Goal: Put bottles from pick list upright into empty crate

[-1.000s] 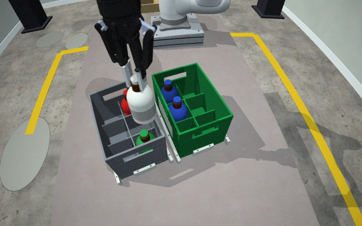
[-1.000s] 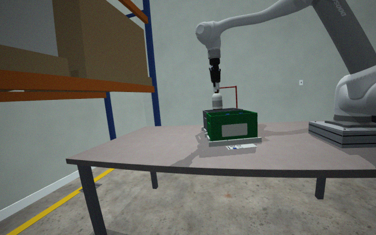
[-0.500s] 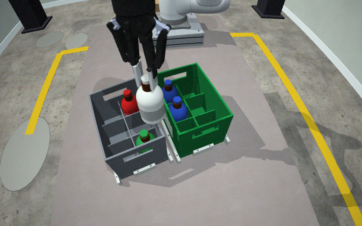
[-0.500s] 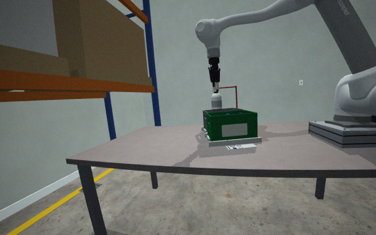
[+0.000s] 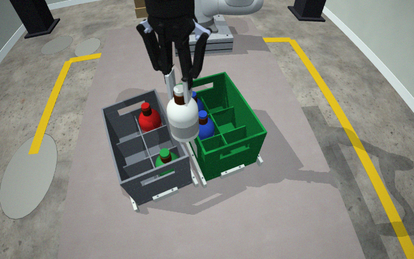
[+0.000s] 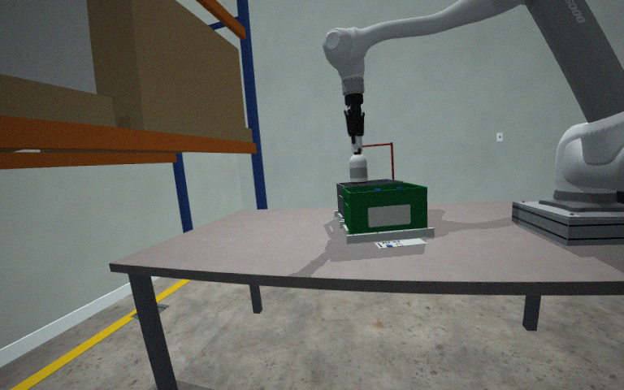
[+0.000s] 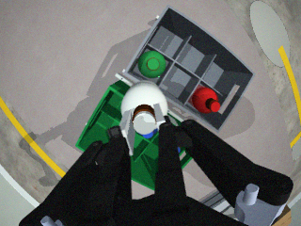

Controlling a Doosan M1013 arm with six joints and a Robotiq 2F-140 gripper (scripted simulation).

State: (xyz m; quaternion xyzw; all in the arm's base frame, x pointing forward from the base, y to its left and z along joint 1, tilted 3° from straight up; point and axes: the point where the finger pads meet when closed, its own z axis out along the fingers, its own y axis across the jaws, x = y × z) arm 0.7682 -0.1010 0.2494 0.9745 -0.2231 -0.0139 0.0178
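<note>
Now: the white-label bottle 8 cm below my hand. Round my hand: green crate: 9 cm behind, 10 cm to the left, 27 cm below; grey crate: 3 cm behind, 13 cm to the right, 27 cm below; green bottle: 4 cm ahead, 6 cm to the right, 26 cm below.
</note>
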